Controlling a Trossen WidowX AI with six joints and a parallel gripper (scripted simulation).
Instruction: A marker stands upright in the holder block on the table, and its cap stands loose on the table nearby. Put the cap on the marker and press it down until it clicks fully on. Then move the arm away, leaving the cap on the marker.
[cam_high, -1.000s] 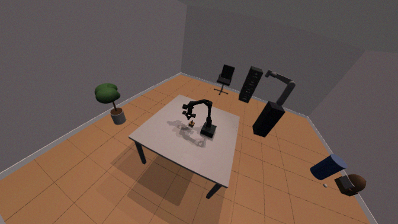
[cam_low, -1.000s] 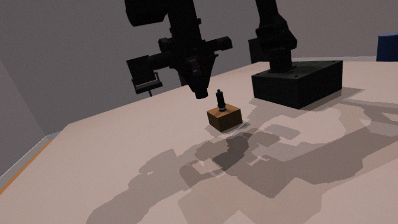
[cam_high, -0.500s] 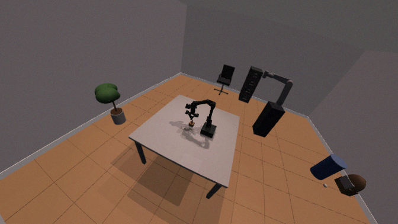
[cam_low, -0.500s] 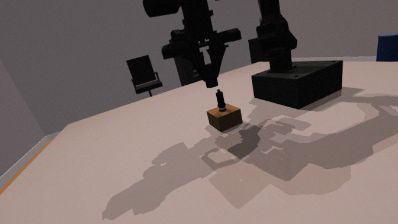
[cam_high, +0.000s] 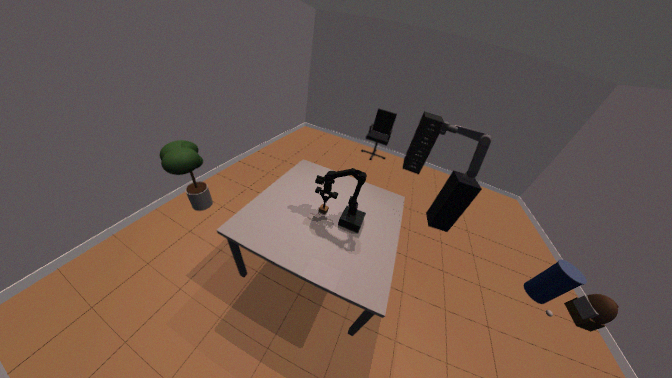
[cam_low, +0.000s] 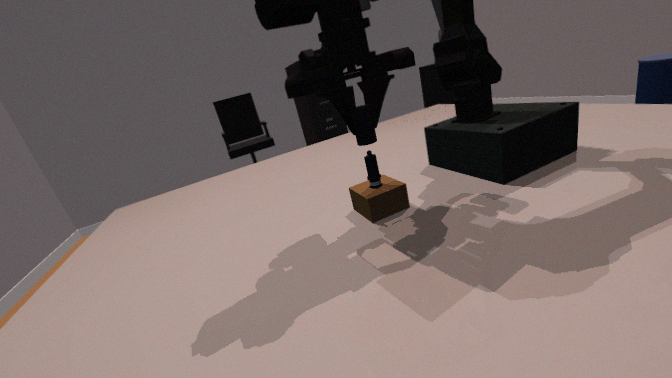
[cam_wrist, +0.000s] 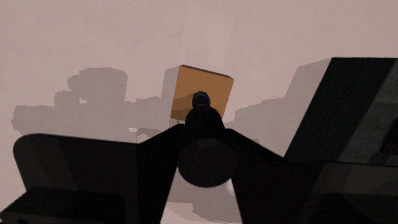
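Right now the brown holder block is 110 mm below my gripper tip. From my gripper tip the other things lie so: black marker cap: 10 mm above.
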